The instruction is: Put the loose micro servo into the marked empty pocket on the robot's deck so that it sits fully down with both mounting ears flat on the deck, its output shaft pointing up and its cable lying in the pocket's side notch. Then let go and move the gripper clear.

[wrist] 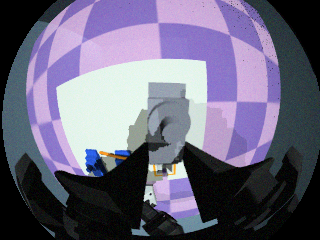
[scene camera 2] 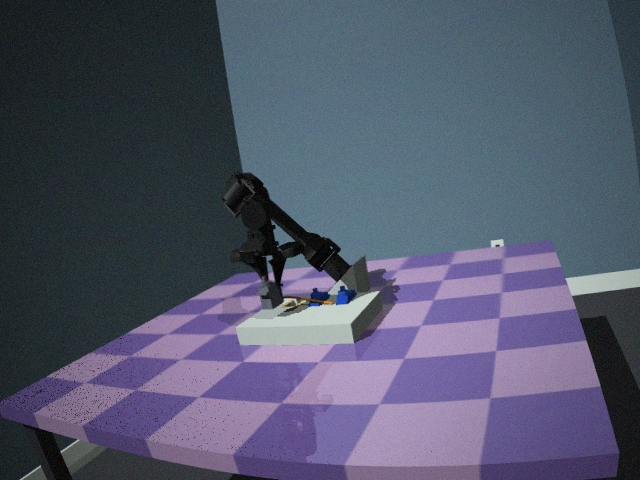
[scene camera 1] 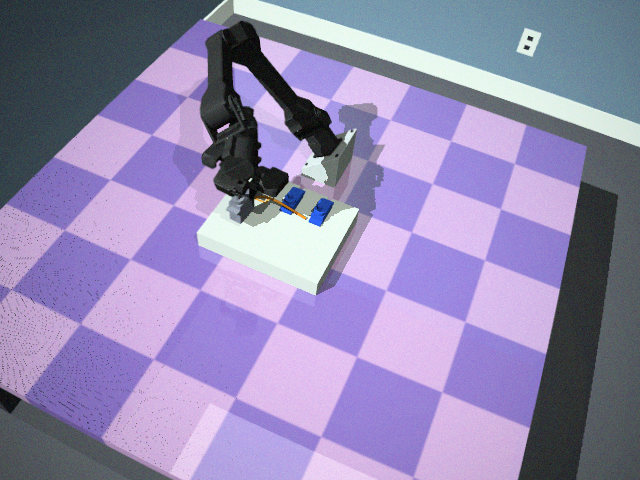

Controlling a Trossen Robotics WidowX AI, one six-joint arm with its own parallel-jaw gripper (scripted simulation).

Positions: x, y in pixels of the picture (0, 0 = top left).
gripper: wrist; scene camera 2; scene camera 1 245, 195
grey micro servo: wrist 169, 122; scene camera 2 271, 297; scene camera 1 240, 206
same spot on white deck: (wrist: 106, 109) = (scene camera 2: 306, 316)
same spot on gripper: (scene camera 2: 277, 263) = (wrist: 100, 178)
